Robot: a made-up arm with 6 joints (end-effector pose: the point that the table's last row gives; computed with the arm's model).
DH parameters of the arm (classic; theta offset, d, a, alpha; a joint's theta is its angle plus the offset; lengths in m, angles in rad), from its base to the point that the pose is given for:
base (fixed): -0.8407 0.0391 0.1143 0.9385
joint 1: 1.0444 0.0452 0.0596 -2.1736
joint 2: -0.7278 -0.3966 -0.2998 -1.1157
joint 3: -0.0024 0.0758 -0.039 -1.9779
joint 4: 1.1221 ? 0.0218 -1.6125
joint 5: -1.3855 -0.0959 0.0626 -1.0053
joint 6: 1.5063 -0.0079 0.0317 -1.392
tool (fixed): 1.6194 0.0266 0 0
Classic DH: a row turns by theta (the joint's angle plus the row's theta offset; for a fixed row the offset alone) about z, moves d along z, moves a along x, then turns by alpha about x.
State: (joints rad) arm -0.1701 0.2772 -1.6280 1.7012 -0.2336 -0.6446
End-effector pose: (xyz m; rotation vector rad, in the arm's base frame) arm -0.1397 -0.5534 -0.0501 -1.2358 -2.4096 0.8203
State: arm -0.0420 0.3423 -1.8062 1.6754 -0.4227 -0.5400
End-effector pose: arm -0.1145 -0.5380 -0.0113 1.3136 2.5413 -1.2596
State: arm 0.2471 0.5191 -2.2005 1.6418 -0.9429 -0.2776
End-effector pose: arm -0.0865 -0.5067 0.0402 0.6926 1.6037 -1.4801
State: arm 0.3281 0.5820 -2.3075 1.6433 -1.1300 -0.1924
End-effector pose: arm -0.0828 -0.5051 0.0504 0.4701 1.3293 -1.4802
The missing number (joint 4, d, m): 0.1269
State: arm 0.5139 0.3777 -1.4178 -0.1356 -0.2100 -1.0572
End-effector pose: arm 0.1352 -0.4250 0.1505 -1.9480 -0.7466 0.4965
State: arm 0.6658 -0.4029 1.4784 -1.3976 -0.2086 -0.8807
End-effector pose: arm 0.5886 -0.4092 -0.0839 -0.0157 0.9146 1.4995
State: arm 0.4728 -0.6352 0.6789 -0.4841 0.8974 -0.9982
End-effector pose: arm 0.4972 -0.5733 0.1667 -0.8548 -0.1431 -0.2696
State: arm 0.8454 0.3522 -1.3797 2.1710 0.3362 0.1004
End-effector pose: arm 0.2316 -0.6299 0.2228 0.1298 3.1068 0.2499
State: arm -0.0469 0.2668 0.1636 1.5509 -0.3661 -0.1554
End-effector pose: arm -0.1122 -0.6373 -0.1948 -1.1418 -1.1574 -0.7019
